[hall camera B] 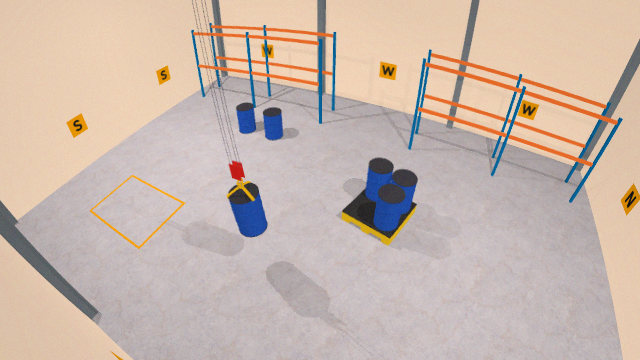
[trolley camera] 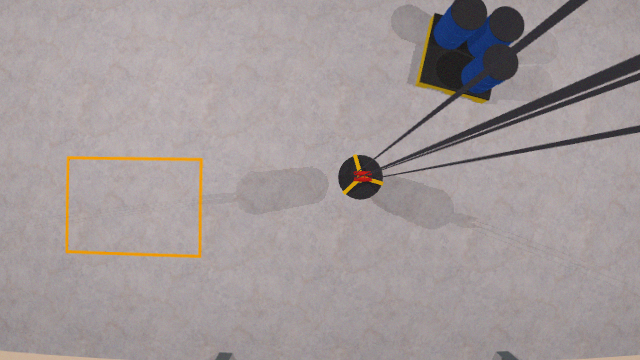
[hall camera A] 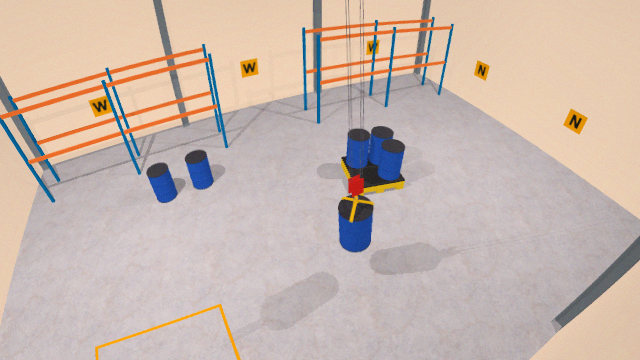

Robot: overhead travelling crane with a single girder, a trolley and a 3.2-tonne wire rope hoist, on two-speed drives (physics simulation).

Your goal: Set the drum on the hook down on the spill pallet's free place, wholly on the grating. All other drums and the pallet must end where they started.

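The blue drum (hall camera A: 355, 234) (hall camera B: 249, 219) (trolley camera: 362, 192) with a black lid hangs upright above the floor, its shadows apart from it. My yellow three-armed gripper (hall camera A: 355, 206) (hall camera B: 243, 191) (trolley camera: 361, 177), under the red hook block, is shut on its top. The spill pallet (hall camera A: 395, 185) (hall camera B: 347, 218) (trolley camera: 425, 55) is away from the hanging drum, to its upper right in the trolley view. Three blue drums (hall camera A: 391, 162) (hall camera B: 387, 212) (trolley camera: 500, 62) stand on it. The free place (hall camera B: 367, 211) (trolley camera: 451, 70) shows as a dark round patch at its lower left in the trolley view.
Two more blue drums (hall camera A: 200, 171) (hall camera B: 273, 125) stand on the floor near one rack (hall camera A: 120, 125) (hall camera B: 320, 65). A second rack (hall camera A: 318, 80) (hall camera B: 417, 105) stands along the W wall. An orange rectangle (hall camera A: 159, 326) (hall camera B: 111, 193) (trolley camera: 135, 158) is marked on the floor.
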